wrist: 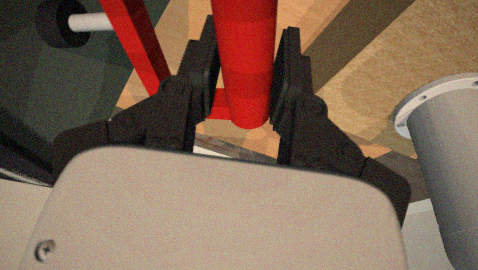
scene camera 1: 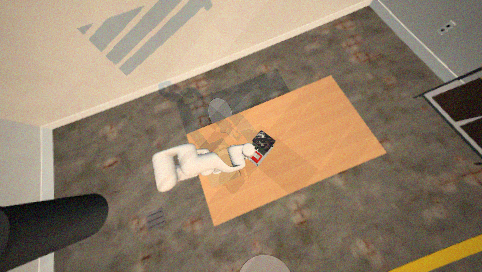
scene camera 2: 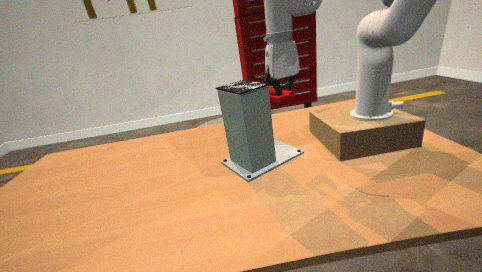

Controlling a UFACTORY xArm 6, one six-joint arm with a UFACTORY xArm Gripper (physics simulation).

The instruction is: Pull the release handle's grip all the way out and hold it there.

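Observation:
The release handle's red grip [wrist: 246, 22] [scene camera 2: 283, 95] [scene camera 1: 256, 158] is a round bar across the end of a red frame [wrist: 131, 45]. A short white rod [wrist: 92, 22] runs from a black collar [wrist: 62, 23] on the housing to the frame. The housing, a grey-green upright post [scene camera 2: 247, 127] with a dark patterned top [scene camera 1: 263, 141], stands on a light base plate [scene camera 2: 289, 152]. My gripper [wrist: 250, 44] [scene camera 2: 284, 86] points down and is shut on the grip, one black finger on each side near the bar's end. In scene camera 1 the arm hides the fingers.
The arm's own base stands on a wooden block [scene camera 2: 367, 127] [wrist: 385, 50] on the wooden table [scene camera 2: 125, 200] [scene camera 1: 320, 120], beside the post on the robot's side. A red tool cabinet [scene camera 2: 305, 60] stands behind the table by the wall.

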